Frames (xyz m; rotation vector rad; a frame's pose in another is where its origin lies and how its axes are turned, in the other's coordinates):
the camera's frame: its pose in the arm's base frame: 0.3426 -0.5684 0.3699 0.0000 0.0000 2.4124
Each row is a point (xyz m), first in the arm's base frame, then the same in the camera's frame.
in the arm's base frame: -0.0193 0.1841 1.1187
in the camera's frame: 0.7712 -0.3200 0.7488
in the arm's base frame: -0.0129 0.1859 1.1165
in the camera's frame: 0.7677 -0.3256 0.7466
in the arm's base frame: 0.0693 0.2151 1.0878
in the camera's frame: 0.7258 -0.4022 0.7179
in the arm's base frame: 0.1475 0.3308 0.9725
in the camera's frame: 0.7446 -0.5406 0.6026
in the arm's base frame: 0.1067 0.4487 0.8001
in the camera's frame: 0.8536 -0.6013 0.4302
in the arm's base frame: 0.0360 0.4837 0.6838
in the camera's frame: 0.9296 -0.5803 0.3139
